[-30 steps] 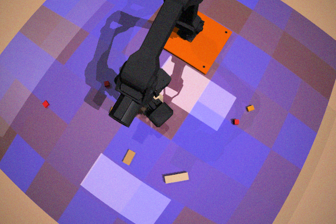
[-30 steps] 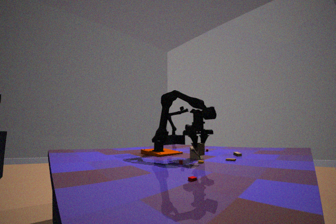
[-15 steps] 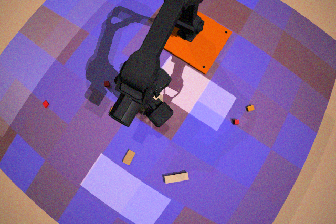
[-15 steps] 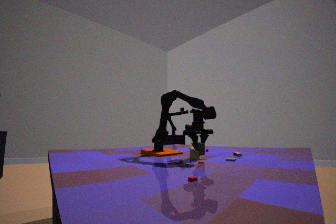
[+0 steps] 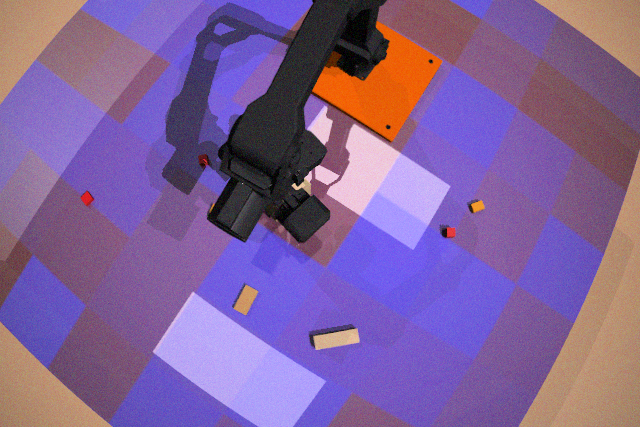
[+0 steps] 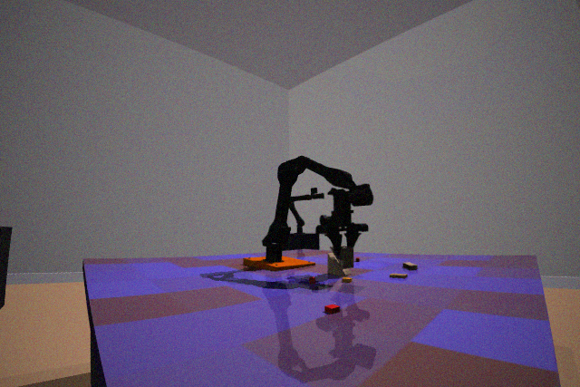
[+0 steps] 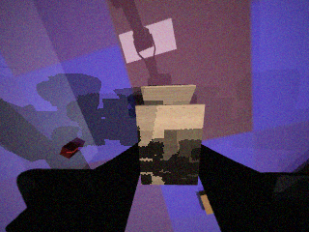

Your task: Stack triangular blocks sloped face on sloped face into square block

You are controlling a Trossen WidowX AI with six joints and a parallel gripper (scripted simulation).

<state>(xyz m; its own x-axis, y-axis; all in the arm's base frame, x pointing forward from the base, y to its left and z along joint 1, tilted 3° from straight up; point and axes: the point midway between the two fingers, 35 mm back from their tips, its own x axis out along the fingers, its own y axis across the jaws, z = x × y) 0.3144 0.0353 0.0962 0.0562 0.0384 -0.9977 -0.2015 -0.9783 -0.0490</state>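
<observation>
My gripper tip is now 50 mm above the triangular block, 40 mm past it and 10 mm to the right of it. Round my gripper tip: long pale plank 210 mm to the left, 140 mm ahead, 60 mm below; small tan plank 170 mm ahead, 60 mm below, 50 mm to the left.
</observation>
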